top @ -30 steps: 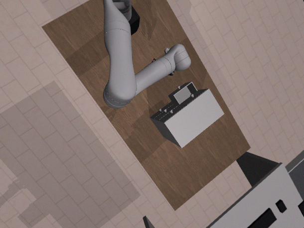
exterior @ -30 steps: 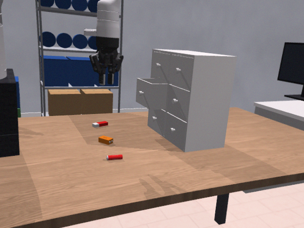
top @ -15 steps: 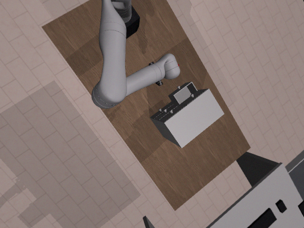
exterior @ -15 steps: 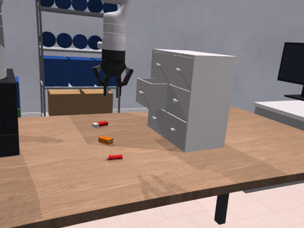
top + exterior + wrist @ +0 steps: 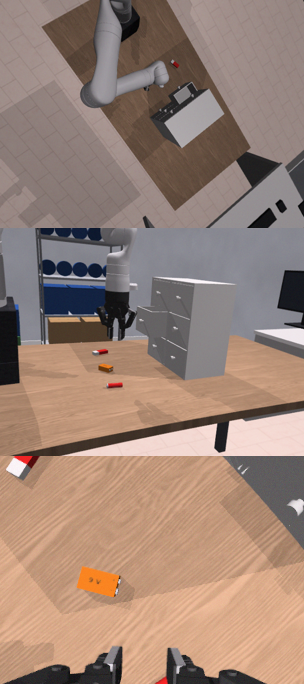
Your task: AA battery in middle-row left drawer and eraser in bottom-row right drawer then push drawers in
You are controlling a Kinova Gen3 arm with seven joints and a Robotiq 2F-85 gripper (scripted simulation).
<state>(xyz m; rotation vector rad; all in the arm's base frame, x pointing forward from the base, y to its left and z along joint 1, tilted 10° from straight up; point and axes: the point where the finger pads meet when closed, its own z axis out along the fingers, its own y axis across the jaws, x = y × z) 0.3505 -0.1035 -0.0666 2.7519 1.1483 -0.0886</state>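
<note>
Now: hand 30 mm past the AA battery, 70 mm to the left of it and 150 mm above it. Also, from my hand: eraser (30 mm ahead, 270 mm to the left, 150 mm below); orange battery (70 mm to the left, 150 mm below).
</note>
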